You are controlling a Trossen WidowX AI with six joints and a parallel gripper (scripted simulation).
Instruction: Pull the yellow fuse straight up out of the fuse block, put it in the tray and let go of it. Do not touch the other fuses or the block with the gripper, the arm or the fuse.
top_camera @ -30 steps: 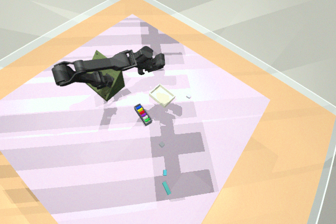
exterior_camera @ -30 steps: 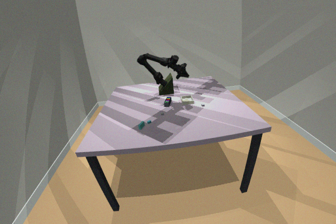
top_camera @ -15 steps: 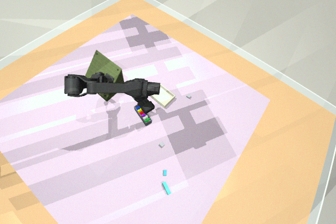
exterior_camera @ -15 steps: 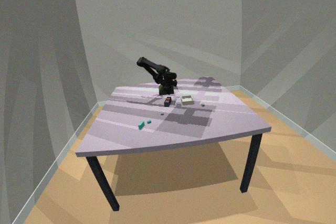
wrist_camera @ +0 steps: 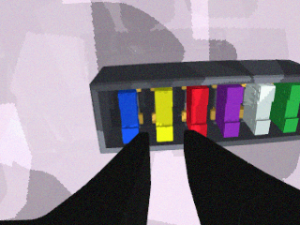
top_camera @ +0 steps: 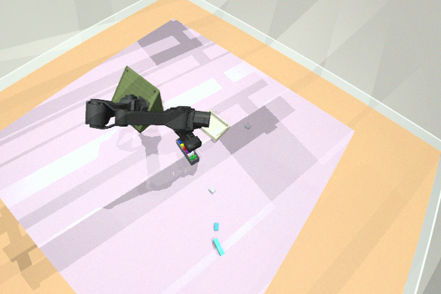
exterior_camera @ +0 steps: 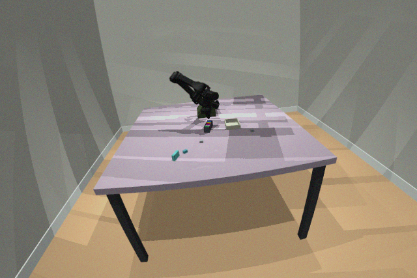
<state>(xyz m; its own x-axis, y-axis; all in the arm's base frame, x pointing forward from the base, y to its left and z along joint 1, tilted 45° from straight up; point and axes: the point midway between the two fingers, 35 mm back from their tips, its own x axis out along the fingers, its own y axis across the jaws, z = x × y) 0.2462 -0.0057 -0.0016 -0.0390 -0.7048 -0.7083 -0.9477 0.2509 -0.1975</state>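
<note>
My gripper tip is 40 mm above the yellow fuse. The rest, counted from my gripper tip: blue fuse: 40 mm below, 20 mm behind; then red fuse: 40 mm below, 20 mm ahead, 10 mm to the right; then purple fuse: 40 mm below, 40 mm ahead, 10 mm to the right.
</note>
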